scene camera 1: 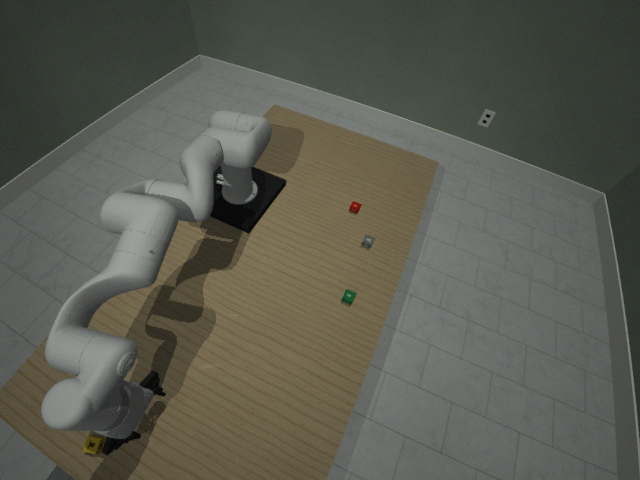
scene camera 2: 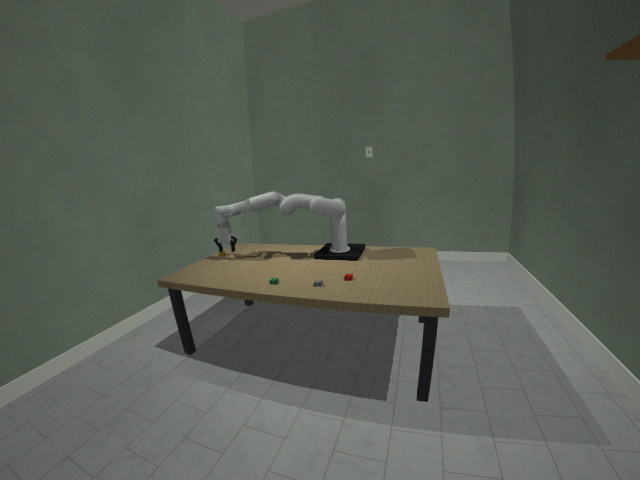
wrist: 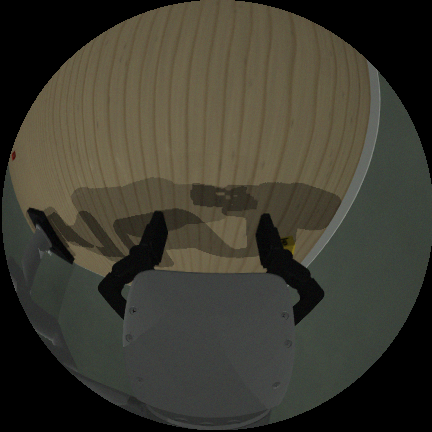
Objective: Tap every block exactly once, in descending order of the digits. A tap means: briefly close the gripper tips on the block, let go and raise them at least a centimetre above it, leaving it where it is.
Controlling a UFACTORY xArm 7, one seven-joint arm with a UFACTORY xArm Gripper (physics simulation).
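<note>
My gripper (scene camera 1: 151,414) (scene camera 2: 226,251) (wrist: 211,222) is open and empty above the table. A yellow block (scene camera 1: 93,444) (scene camera 2: 221,253) (wrist: 290,244) with a dark digit lies just outside one finger, not between the fingers; that finger partly hides it in the wrist view. A green block (scene camera 1: 348,296) (scene camera 2: 273,281), a grey block (scene camera 1: 368,241) (scene camera 2: 318,283) and a red block (scene camera 1: 355,207) (scene camera 2: 348,277) lie apart along the far side from the arm. The red block (wrist: 13,155) also shows at the wrist view's left edge. I cannot read the digits.
The wooden table (scene camera 1: 289,356) (scene camera 2: 392,284) (wrist: 225,100) bears the black base plate (scene camera 1: 268,188) (scene camera 2: 356,250) of the arm. The yellow block is near one table end. The arm's shadow lies across the table beside the gripper.
</note>
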